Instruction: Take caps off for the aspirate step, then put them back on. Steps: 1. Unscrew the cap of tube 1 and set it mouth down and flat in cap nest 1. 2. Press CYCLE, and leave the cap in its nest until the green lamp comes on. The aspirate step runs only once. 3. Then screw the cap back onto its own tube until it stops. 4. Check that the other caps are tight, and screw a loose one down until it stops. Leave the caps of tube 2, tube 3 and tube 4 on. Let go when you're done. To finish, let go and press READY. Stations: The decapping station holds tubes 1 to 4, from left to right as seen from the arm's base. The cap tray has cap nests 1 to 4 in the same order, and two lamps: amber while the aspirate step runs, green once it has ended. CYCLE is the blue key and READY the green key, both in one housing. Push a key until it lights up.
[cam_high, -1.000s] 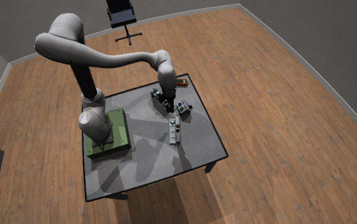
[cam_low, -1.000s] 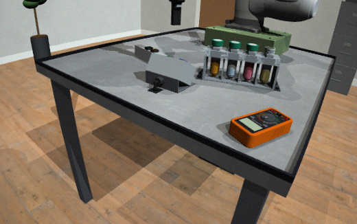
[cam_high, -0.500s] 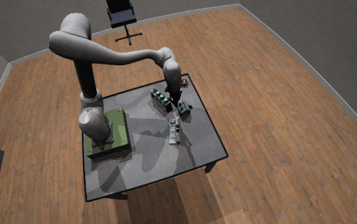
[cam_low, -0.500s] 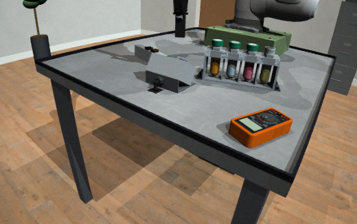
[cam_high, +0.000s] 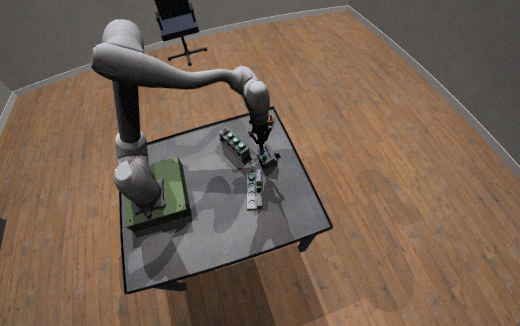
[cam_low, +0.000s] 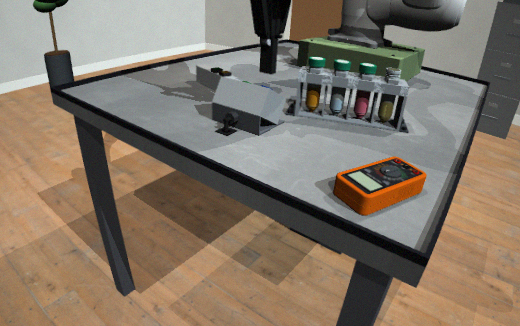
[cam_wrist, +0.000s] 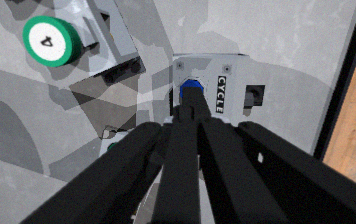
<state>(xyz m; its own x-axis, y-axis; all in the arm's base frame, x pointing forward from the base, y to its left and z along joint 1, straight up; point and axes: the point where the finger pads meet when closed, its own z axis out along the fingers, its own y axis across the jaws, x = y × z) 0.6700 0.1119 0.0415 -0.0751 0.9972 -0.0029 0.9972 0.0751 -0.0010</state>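
The blue key lies 7 cm below my hand. The rest, counted from my hand: grey key housing (8 cm below, 2 cm to the right, 2 cm ahead); table edge (21 cm ahead, 13 cm below, 7 cm to the right); green key (7 cm below, 4 cm to the right, 1 cm ahead).
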